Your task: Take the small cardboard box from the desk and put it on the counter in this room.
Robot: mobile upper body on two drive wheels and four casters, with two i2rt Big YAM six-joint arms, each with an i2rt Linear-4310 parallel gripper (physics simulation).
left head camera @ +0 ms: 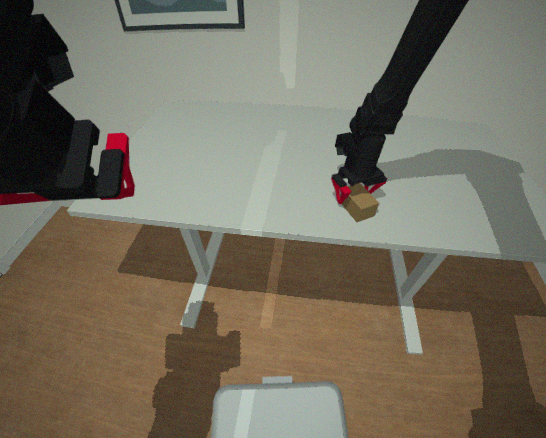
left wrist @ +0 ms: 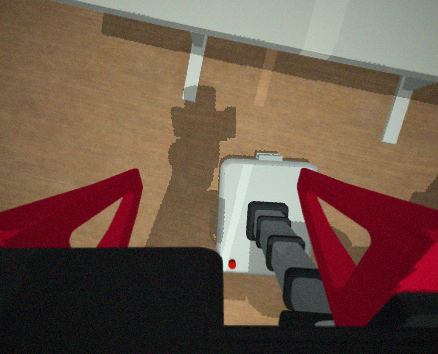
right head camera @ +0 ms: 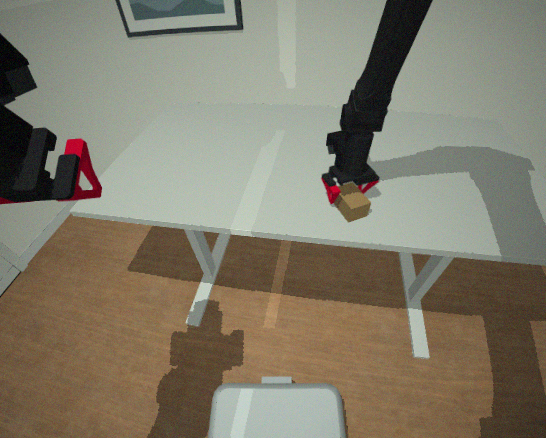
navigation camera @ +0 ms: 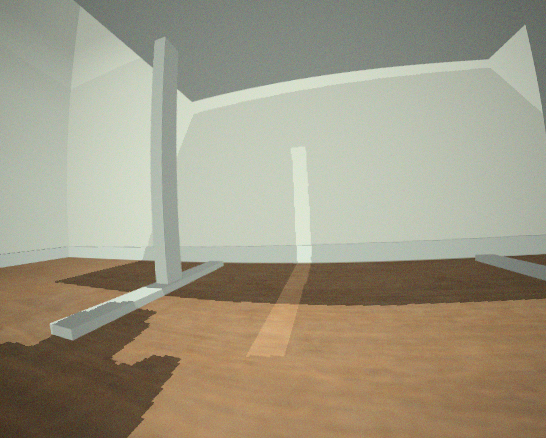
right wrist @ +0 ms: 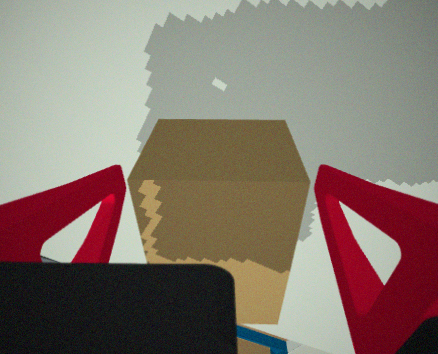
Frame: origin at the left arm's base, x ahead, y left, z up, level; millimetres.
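Where they show: left gripper, fingertip midpoint: (left head camera: 94, 192) (left wrist: 219, 177) (right head camera: 66, 194); right gripper, fingertip midpoint: (left head camera: 352, 199) (right head camera: 345, 198) (right wrist: 220, 176).
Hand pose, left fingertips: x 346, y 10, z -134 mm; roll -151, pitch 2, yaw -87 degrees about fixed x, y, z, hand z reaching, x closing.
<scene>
After its pixels a point has its place.
The small cardboard box (left head camera: 365, 206) @[x 586, y -453, z -410 mm] (right head camera: 356, 206) @[x 585, y -454, z -410 mm] (right wrist: 220, 150) @[x 670, y -434, z -430 mm] is at the front right of the white desk (left head camera: 200, 165) @[x 847, y 21, z -460 mm] (right head camera: 200, 165) @[x 851, y 11, z -460 mm] (left wrist: 375, 30) @[x 600, y -259, z -460 mm]. My right gripper (left head camera: 357, 194) @[x 650, y -442, z -443 mm] (right head camera: 347, 192) @[x 650, y -442, z -443 mm] (right wrist: 220, 176) @[x 650, y -442, z -443 mm] is open, with one finger on each side of the box; narrow gaps show beside it in the right wrist view. The box's underside is hidden, so its contact with the desk cannot be judged. My left gripper (left wrist: 219, 177) @[x 346, y 10, z -134 mm] is open and empty, held high at the left, away from the box. The counter is not identifiable in these views.
The desk has pale legs (left head camera: 411, 325) (right head camera: 420, 330) (navigation camera: 167, 165) @[x 989, y 183, z -977 mm] standing on the wooden floor (left head camera: 75, 310) @[x 750, y 985, z -1410 mm] (navigation camera: 375, 370) @[x 605, y -338, z -1410 mm]. My white base (left head camera: 280, 415) @[x 202, y -231, z -1150 mm] (right head camera: 277, 415) @[x 203, y -230, z -1150 mm] (left wrist: 235, 200) @[x 102, y -53, z -1150 mm] is in front of the desk. A framed picture (left head camera: 182, 27) @[x 1415, y 141, z -149 mm] (right head camera: 182, 33) @[x 1440, y 153, z -162 mm] hangs behind. A blue strip (right wrist: 262, 338) @[x -1243, y -1489, z -1372 mm] shows low in the right wrist view.
</scene>
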